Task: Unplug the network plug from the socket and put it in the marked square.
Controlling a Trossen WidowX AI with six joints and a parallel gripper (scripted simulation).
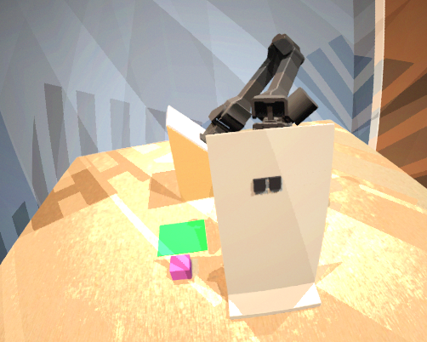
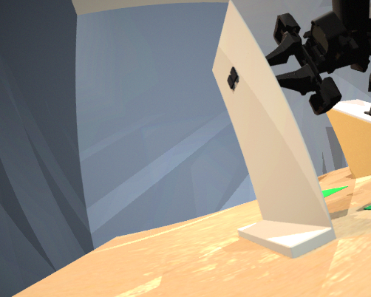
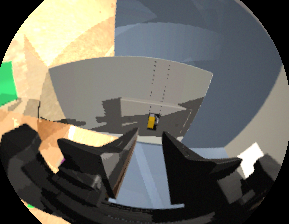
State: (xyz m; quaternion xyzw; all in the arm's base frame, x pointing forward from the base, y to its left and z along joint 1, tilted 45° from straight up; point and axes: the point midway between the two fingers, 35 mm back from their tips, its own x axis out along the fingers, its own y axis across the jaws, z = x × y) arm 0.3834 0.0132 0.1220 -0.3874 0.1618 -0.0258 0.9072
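My gripper tip is 30 mm short of the network plug. Also, from my gripper tip: upright white panel 50 mm ahead, 10 mm to the right, 100 mm below; green marked square 160 mm behind, 180 mm to the right, 250 mm below.
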